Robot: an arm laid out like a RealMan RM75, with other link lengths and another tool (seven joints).
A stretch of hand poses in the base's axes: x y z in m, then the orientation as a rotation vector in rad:
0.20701 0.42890 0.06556 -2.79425 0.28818 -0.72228
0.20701 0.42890 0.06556 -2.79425 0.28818 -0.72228
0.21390 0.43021 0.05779 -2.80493 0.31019 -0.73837
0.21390 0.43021 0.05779 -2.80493 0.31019 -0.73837
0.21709 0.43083 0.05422 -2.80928 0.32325 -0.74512
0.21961 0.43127 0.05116 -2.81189 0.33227 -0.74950
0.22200 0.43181 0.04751 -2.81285 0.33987 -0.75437
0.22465 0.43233 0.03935 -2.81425 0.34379 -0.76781
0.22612 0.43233 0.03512 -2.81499 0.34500 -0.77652
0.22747 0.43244 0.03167 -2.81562 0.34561 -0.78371
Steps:
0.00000 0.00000 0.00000 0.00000 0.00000 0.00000
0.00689 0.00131 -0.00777 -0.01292 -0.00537 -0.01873
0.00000 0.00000 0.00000 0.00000 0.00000 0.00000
0.00319 0.00062 -0.00357 -0.00508 -0.00193 -0.01040
0.00252 0.00044 -0.00306 -0.00309 -0.00125 -0.00707
0.00239 0.00054 -0.00365 -0.00184 -0.00212 -0.00592
0.00265 0.00052 -0.00816 -0.00518 -0.00760 -0.00464
0.00147 0.00000 -0.00423 -0.00332 -0.00506 -0.00209
0.00135 0.00011 -0.00345 -0.00281 -0.00420 -0.00147

